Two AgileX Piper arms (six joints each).
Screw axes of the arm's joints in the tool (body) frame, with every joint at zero. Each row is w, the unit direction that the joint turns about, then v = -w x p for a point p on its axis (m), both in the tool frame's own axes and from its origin. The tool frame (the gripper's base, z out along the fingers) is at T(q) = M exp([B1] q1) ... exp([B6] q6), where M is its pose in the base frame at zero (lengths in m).
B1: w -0.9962 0 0.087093 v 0 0.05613 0
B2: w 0 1 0 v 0.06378 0 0.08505
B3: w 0 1 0 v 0.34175 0 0.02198
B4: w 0 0 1 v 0 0 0
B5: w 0 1 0 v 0.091 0 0
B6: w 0 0 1 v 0 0 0
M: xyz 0.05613 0 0.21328 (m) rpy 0 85.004 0 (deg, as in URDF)
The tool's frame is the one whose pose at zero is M.
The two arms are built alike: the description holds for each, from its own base.
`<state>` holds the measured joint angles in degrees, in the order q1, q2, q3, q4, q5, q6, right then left.
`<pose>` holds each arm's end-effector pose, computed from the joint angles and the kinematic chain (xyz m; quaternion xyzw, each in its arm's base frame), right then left.
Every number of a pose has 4 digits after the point. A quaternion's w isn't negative.
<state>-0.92 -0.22 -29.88 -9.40 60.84 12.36 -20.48 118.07 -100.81 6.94 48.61 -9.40</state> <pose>-0.0089 -0.0128 0.2840 0.1018 0.8379 -0.0286 0.5355 0.4348 -0.1536 0.2432 0.1205 0.9589 -0.0125 0.2564</pose>
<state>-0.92 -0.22 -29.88 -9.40 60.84 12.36 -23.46 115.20 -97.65 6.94 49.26 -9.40</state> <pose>-0.0089 -0.0128 0.2840 0.1018 0.8379 -0.0286 0.5355 0.4141 -0.1706 0.2493 0.1454 0.9575 -0.0169 0.2484</pose>
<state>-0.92 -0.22 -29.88 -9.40 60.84 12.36 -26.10 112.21 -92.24 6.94 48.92 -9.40</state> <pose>-0.0089 -0.0128 0.2840 0.1018 0.8379 -0.0286 0.5355 0.3903 -0.1820 0.2451 0.1693 0.9579 -0.0178 0.2310</pose>
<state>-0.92 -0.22 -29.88 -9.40 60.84 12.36 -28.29 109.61 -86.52 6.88 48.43 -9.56</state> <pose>-0.0089 -0.0128 0.2840 0.1018 0.8379 -0.0286 0.5355 0.3673 -0.1884 0.2361 0.1885 0.9594 -0.0166 0.2090</pose>
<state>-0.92 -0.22 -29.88 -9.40 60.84 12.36 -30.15 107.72 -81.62 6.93 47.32 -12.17</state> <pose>-0.0089 -0.0128 0.2840 0.1018 0.8379 -0.0286 0.5355 0.3484 -0.1930 0.2263 0.1848 0.9635 -0.0196 0.1928</pose>
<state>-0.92 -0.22 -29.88 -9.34 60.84 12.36 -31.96 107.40 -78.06 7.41 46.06 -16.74</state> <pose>-0.0089 -0.0128 0.2840 0.1018 0.8379 -0.0281 0.5355 0.3350 -0.1990 0.2124 0.1662 0.9699 -0.0213 0.1768</pose>
